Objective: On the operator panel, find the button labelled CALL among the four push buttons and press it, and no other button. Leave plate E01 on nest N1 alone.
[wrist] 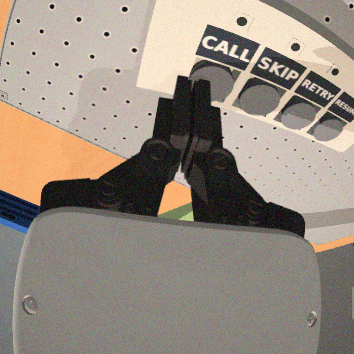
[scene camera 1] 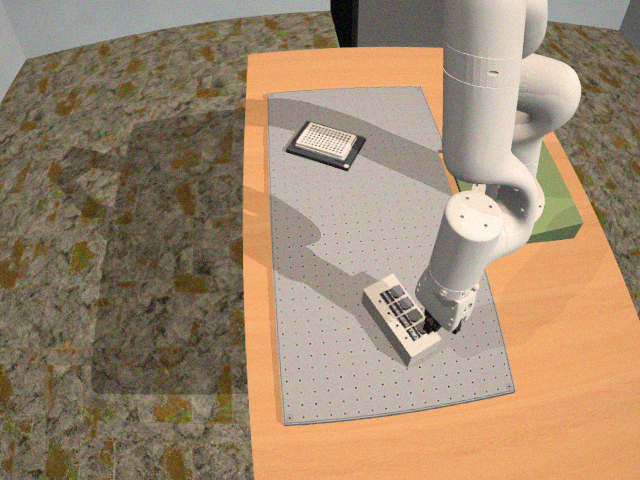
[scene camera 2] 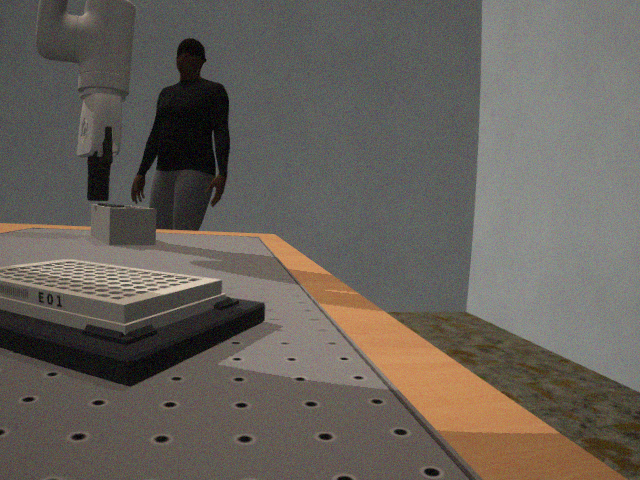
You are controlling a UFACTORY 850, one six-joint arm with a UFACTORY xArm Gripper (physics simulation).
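The pale operator panel stands on the pegboard, its row of round grey buttons facing up. The CALL button is at the row's end; the SKIP button, RETRY button and a partly cut-off RESUME button follow. My gripper is shut and empty. Its tips overlap the CALL button's lower left in the wrist view; in scene camera 2 they are slightly above the panel. Contact cannot be told. Plate E01 sits on the dark nest.
The grey pegboard lies on the wooden table. A green block stands beside the arm at the right in scene camera 1. A person stands beyond the table in scene camera 2.
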